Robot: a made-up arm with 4 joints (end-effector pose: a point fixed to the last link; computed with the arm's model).
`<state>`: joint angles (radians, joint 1 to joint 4).
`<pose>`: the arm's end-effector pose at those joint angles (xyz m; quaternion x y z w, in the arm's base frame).
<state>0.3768 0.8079 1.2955 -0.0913</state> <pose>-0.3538 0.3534 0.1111 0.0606 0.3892 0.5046 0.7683</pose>
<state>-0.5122 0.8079 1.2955 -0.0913</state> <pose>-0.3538 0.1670 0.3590 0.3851 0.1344 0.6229 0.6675</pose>
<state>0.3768 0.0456 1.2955 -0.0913</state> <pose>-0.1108 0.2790 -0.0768 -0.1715 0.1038 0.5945 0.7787</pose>
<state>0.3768 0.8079 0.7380 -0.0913</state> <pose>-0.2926 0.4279 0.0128 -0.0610 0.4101 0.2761 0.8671</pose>
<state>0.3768 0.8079 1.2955 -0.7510</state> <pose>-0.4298 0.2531 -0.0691 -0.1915 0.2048 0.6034 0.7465</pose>
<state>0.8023 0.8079 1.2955 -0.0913</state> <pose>-0.3538 0.3515 -0.0411 -0.1029 0.4870 0.4110 0.7638</pose>
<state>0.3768 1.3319 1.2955 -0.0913</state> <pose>-0.4047 0.4322 0.3102 0.2172 0.5552 0.3995 0.6964</pose>
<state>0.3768 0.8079 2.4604 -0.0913</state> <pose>-0.3229 0.0888 0.1811 0.2891 0.2533 0.8392 0.3847</pose>
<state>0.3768 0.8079 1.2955 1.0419</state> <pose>-0.0135 0.3605 0.2411 0.4636 0.5992 0.2168 0.6157</pose>
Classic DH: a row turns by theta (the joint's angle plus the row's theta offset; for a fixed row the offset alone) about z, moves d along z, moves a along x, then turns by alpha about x. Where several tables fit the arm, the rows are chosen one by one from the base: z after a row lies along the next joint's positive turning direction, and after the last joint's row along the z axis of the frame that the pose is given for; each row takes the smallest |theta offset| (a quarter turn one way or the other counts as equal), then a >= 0, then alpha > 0; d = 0 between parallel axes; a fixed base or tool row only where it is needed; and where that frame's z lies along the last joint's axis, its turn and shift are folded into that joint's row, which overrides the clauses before.
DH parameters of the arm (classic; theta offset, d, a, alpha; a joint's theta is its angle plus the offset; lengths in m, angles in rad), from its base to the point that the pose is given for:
base (fixed): -1.5708 0.0394 0 1.5708
joint 1: 1.5708 -0.0199 0.3988 -1.5708
joint 2: 1.5708 0.2002 0.1165 1.5708
joint 3: -1.5708 -0.3633 0.0884 -1.5708
joint 4: 0 0.036 -0.339 1.5708
tool (fixed): 1.5708 -0.0156 0 0

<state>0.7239 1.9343 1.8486 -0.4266</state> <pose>-0.4289 0.5793 0.4287 0.3653 0.5576 0.3746 0.6444</pose>
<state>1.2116 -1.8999 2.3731 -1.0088</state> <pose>0.6315 0.6634 0.1086 0.5305 0.2487 -0.5674 0.5786</pose>
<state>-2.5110 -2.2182 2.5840 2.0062</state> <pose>-0.0619 -0.6731 -0.1982 0.6411 -0.3455 0.3532 0.5872</pose>
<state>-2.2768 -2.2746 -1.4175 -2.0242</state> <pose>0.6055 -0.6379 -0.3385 0.6261 0.6061 -0.4266 0.2420</pose>
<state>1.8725 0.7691 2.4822 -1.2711</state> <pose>-0.3966 -0.2204 -0.1274 -0.3005 0.3758 0.8017 0.3546</pose>
